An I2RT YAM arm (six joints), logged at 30 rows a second.
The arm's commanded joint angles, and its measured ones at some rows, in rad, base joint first. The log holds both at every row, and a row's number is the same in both.
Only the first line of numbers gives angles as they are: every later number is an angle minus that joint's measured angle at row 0.
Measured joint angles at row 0:
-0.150, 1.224, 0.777, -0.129, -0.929, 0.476
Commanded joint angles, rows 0 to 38:
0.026, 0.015, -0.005, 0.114, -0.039, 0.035
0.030, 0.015, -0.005, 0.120, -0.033, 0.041
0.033, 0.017, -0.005, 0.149, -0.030, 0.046
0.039, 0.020, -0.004, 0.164, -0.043, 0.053
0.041, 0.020, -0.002, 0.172, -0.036, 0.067
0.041, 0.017, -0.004, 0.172, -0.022, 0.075
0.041, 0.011, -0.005, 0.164, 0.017, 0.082
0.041, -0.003, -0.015, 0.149, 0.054, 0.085
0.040, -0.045, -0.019, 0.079, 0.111, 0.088
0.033, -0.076, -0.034, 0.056, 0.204, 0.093
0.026, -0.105, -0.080, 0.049, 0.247, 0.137
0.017, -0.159, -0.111, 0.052, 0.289, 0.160
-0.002, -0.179, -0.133, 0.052, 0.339, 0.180
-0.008, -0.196, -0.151, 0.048, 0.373, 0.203
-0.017, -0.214, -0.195, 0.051, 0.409, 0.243
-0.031, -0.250, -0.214, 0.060, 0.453, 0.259
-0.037, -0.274, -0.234, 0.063, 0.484, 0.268
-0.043, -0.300, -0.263, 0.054, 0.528, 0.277
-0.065, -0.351, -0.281, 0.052, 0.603, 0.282
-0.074, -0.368, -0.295, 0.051, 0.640, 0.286
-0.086, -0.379, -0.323, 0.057, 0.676, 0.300
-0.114, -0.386, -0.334, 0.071, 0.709, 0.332
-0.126, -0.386, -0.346, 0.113, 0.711, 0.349
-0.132, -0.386, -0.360, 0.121, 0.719, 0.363
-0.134, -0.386, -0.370, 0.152, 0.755, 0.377
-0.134, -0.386, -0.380, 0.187, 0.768, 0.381
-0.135, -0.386, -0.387, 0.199, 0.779, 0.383
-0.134, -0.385, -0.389, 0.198, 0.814, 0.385
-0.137, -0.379, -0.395, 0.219, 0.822, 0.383
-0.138, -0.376, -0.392, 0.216, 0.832, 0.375
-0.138, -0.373, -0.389, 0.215, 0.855, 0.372
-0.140, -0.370, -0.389, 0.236, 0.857, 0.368
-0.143, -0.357, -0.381, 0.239, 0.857, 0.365
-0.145, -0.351, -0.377, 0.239, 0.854, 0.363
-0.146, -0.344, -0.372, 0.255, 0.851, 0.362
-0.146, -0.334, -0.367, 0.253, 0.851, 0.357
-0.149, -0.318, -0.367, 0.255, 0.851, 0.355
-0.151, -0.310, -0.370, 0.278, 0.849, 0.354
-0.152, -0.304, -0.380, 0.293, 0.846, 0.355
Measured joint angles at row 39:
-0.142, -0.328, -0.396, 0.178, 0.813, 0.354
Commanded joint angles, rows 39 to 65:
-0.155, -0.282, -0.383, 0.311, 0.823, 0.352
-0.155, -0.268, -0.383, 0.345, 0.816, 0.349
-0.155, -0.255, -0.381, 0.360, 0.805, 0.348
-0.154, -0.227, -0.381, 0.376, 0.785, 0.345
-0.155, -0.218, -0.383, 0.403, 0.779, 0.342
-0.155, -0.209, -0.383, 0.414, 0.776, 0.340
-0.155, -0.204, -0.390, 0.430, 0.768, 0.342
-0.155, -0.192, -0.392, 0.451, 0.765, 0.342
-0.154, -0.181, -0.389, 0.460, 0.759, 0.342
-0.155, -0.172, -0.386, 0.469, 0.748, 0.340
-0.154, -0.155, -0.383, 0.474, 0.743, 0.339
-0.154, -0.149, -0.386, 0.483, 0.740, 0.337
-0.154, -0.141, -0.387, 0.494, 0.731, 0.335
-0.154, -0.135, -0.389, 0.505, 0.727, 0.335
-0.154, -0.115, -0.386, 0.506, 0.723, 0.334
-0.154, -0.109, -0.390, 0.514, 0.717, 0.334
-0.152, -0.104, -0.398, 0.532, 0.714, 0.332
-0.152, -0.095, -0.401, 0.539, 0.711, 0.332
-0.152, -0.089, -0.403, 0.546, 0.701, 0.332
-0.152, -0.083, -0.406, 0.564, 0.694, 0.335
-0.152, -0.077, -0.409, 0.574, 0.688, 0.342
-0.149, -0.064, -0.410, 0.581, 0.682, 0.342
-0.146, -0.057, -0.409, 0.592, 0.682, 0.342
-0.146, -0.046, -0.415, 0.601, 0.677, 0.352
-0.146, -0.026, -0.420, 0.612, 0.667, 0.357
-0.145, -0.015, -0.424, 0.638, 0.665, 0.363
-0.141, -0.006, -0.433, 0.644, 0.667, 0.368
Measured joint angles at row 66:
-0.149, -0.039, -0.407, 0.521, 0.685, 0.350
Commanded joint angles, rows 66 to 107:
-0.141, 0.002, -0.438, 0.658, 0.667, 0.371
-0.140, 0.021, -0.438, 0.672, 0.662, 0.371
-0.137, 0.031, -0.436, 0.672, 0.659, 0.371
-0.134, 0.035, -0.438, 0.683, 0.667, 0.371
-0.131, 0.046, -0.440, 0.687, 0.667, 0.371
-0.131, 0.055, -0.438, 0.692, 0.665, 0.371
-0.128, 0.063, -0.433, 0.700, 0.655, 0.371
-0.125, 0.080, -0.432, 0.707, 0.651, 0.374
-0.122, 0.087, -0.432, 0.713, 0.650, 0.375
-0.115, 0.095, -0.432, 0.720, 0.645, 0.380
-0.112, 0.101, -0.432, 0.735, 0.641, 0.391
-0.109, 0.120, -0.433, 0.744, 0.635, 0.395
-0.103, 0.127, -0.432, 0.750, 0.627, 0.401
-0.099, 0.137, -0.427, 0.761, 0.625, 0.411
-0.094, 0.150, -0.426, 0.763, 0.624, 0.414
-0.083, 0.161, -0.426, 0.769, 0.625, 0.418
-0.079, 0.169, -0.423, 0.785, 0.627, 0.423
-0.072, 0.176, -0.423, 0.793, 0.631, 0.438
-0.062, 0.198, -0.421, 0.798, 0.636, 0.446
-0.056, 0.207, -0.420, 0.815, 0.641, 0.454
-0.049, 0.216, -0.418, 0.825, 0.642, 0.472
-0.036, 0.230, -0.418, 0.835, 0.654, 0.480
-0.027, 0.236, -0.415, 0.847, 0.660, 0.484
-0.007, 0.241, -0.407, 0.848, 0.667, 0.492
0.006, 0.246, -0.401, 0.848, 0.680, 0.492
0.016, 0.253, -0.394, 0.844, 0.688, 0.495
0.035, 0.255, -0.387, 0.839, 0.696, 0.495
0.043, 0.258, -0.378, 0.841, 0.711, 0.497
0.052, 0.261, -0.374, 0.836, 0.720, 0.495
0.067, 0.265, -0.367, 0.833, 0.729, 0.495
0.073, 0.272, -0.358, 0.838, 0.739, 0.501
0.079, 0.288, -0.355, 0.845, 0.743, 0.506
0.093, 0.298, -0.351, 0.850, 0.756, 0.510
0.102, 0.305, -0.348, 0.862, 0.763, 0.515
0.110, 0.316, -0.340, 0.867, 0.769, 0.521
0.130, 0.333, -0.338, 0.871, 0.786, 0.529
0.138, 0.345, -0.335, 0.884, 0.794, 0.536
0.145, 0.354, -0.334, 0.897, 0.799, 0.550
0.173, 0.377, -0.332, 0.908, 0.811, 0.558
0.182, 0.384, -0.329, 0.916, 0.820, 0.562
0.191, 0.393, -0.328, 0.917, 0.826, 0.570
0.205, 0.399, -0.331, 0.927, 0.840, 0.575
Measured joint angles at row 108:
0.158, 0.369, -0.357, 0.832, 0.770, 0.544
